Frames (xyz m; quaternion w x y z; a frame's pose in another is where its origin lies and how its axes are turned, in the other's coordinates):
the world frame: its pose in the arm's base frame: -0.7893 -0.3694 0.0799 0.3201 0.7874 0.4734 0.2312
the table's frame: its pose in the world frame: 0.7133 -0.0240 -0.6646 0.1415 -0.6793 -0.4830 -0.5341
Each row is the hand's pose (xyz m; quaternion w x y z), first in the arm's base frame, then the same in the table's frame.
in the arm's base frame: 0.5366 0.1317 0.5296 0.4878 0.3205 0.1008 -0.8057
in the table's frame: 1.4214 0.1617 0.4652 0.5520 0.5412 0.2705 -0.5738
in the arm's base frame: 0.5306 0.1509 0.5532 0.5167 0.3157 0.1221 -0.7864
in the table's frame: 1.4020 0.1628 0.4894 0.5801 0.5363 0.2795 -0.5457
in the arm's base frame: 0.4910 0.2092 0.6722 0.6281 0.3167 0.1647 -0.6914
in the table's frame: 1.3140 0.1353 0.5925 0.6725 0.5397 0.2764 -0.4245
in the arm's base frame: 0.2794 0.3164 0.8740 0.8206 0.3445 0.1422 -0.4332
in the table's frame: 1.0367 0.0547 0.7091 0.7902 0.5722 0.1632 -0.1465
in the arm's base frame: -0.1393 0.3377 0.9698 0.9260 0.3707 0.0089 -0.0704
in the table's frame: 0.6447 -0.0964 0.6176 0.7871 0.5852 -0.0641 0.1842
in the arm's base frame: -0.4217 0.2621 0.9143 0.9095 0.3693 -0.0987 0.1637
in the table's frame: 0.4488 -0.2066 0.4226 0.7070 0.5597 -0.2197 0.3723
